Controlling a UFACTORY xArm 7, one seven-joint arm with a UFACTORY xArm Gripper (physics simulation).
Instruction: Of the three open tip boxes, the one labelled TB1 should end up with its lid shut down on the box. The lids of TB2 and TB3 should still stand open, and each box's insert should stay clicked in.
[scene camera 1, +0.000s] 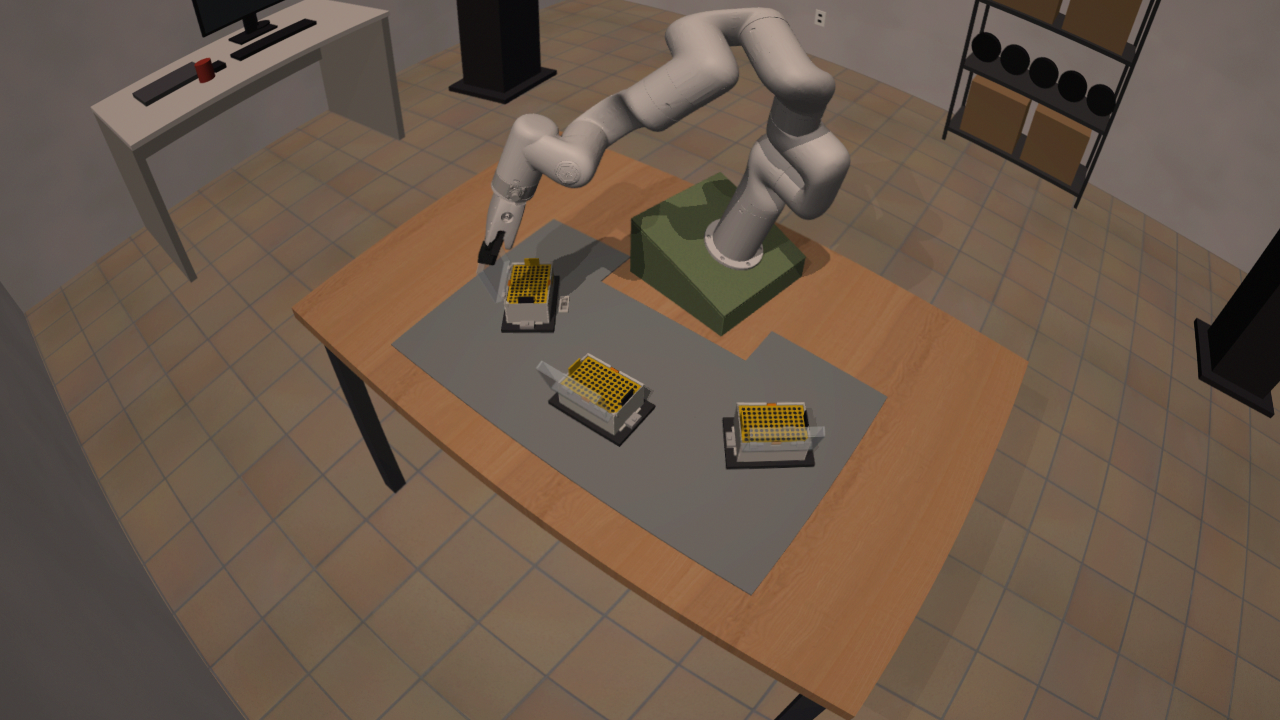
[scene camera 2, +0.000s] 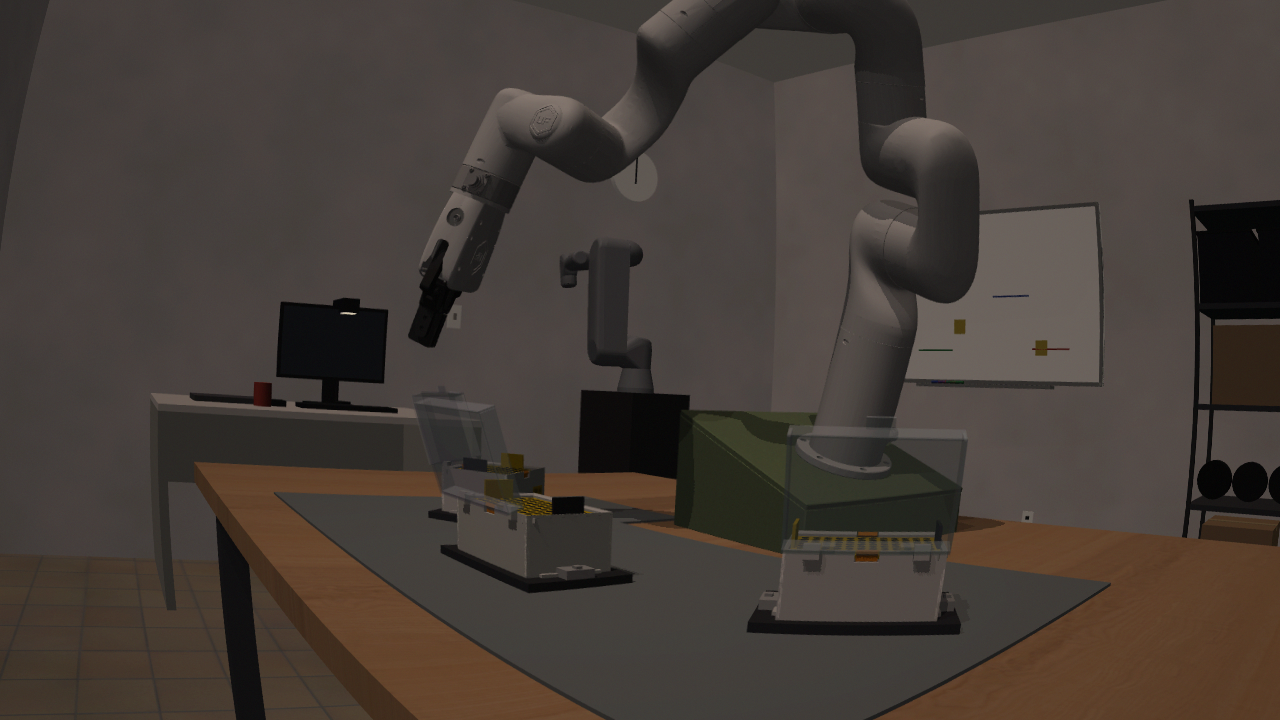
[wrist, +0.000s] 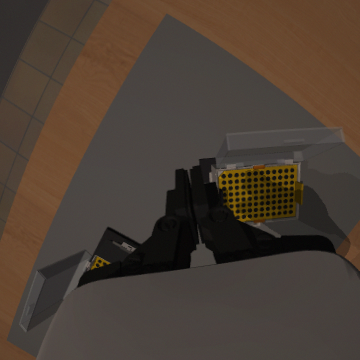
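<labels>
There's a grey mat here, and on that mat (scene camera 1: 669, 477) and (scene camera 2: 606, 625) are one and the same spot.
</labels>
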